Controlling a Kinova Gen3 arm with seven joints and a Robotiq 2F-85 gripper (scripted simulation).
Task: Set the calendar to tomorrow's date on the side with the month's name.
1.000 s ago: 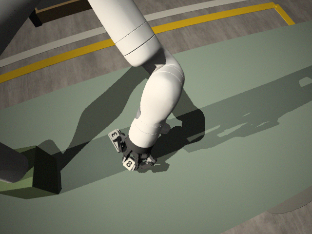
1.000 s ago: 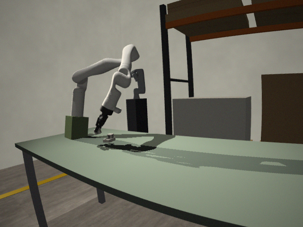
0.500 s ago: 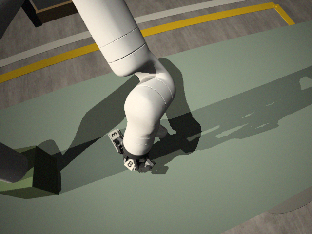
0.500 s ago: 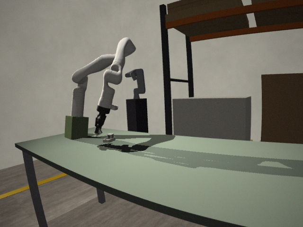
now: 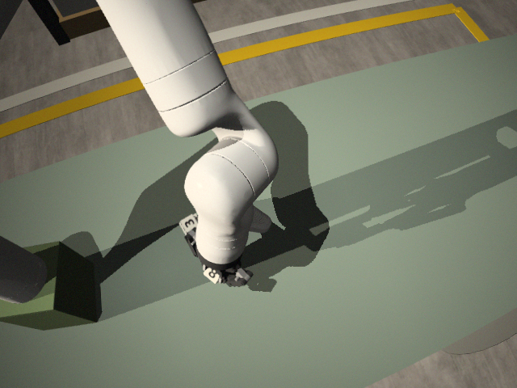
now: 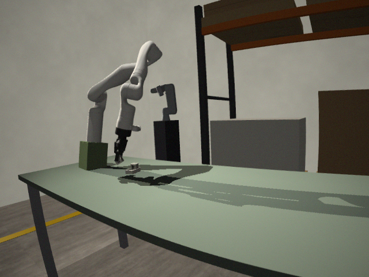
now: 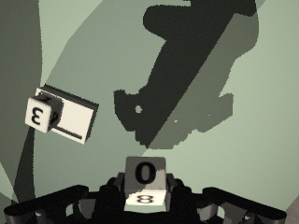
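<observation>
Right now the white tray is 5 cm behind my hand, 10 cm to the left of it and 9 cm below it. The rest, counted from my hand: white cube (1 cm below).
</observation>
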